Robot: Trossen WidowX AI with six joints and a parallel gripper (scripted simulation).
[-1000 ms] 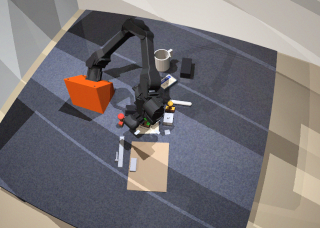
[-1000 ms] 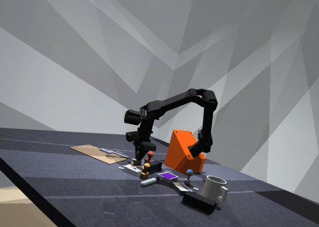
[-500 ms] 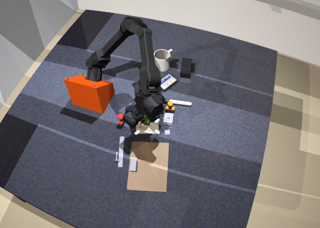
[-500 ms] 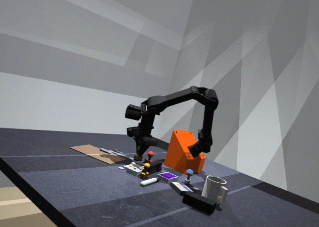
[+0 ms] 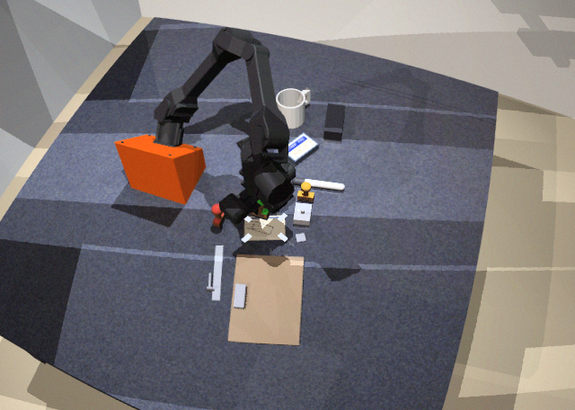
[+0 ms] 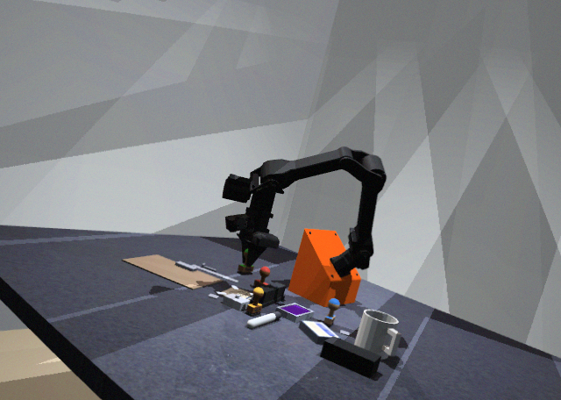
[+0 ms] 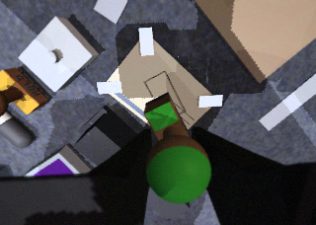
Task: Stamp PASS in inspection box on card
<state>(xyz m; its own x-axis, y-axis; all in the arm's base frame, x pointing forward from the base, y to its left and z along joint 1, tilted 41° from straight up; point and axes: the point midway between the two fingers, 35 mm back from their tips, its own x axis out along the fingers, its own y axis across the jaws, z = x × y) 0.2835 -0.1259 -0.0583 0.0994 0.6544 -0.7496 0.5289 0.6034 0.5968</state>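
The white tube lies 15 cm to the left of my gripper tip, 9 cm ahead of it and 7 cm below it. Round my gripper tip: black box: 7 cm below, 6 cm to the left, 4 cm behind; then green-knobbed stamp: right at my gripper tip; then card: 8 cm below, 1 cm ahead.
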